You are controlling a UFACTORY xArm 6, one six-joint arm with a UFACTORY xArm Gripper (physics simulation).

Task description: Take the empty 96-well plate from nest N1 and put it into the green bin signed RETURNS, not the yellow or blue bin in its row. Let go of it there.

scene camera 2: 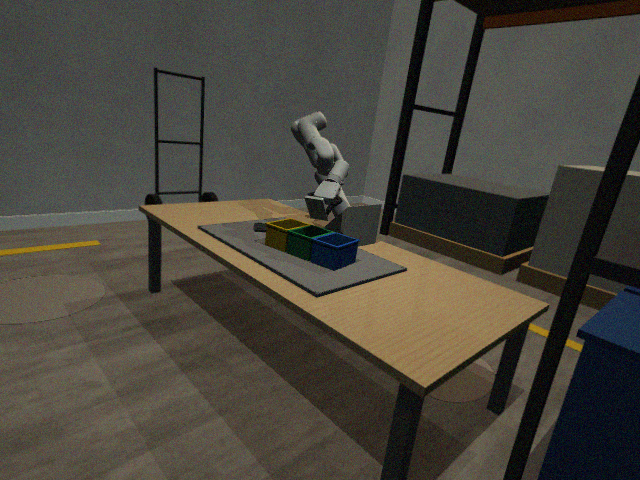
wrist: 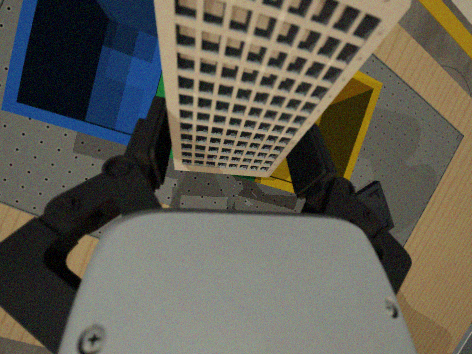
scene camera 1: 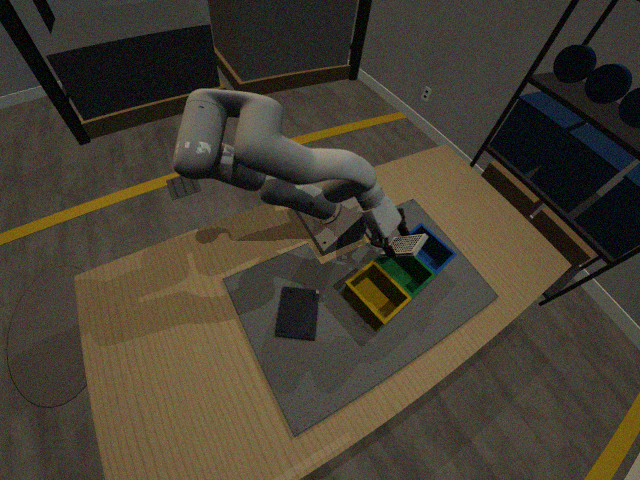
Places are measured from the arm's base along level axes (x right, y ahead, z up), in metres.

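Where they show: gripper, between the fingertips: (scene camera 2: 317, 210) (wrist: 237, 128) (scene camera 1: 399, 246); arm's base, origin of its link: (scene camera 2: 346, 220) (scene camera 1: 326, 207).
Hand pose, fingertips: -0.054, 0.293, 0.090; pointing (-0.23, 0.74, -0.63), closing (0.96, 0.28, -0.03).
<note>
Each offset is from my fingertips to the top centre of the thing, as dx, dy, dz. Level surfaces: height alone.
My gripper (scene camera 1: 398, 238) (scene camera 2: 319, 206) (wrist: 237, 128) is shut on the pale 96-well plate (scene camera 1: 408, 244) (scene camera 2: 315, 207) (wrist: 250, 85), with one finger at each long side. The plate is tilted steeply and held in the air, above the bins' level in scene camera 2. In scene camera 1 it overlaps the back of the green bin {-0.021, +0.046, -0.081} (scene camera 1: 405, 274) (scene camera 2: 300, 243) (wrist: 161, 88) and the edge of the blue bin (scene camera 1: 437, 253) (scene camera 2: 333, 253) (wrist: 137, 80). The green bin is the middle one; in the wrist view the plate hides most of it. No sign is readable.
The yellow bin (scene camera 1: 381, 298) (scene camera 2: 276, 237) (wrist: 345, 120) adjoins the green bin on the side away from the blue one. A dark flat nest {+0.330, -0.039, -0.163} (scene camera 1: 297, 313) (scene camera 2: 259, 227) lies on the grey mat {dz -0.181} (scene camera 1: 320, 392) (scene camera 2: 330, 284). A grey box (scene camera 2: 364, 222) stands beside the arm.
</note>
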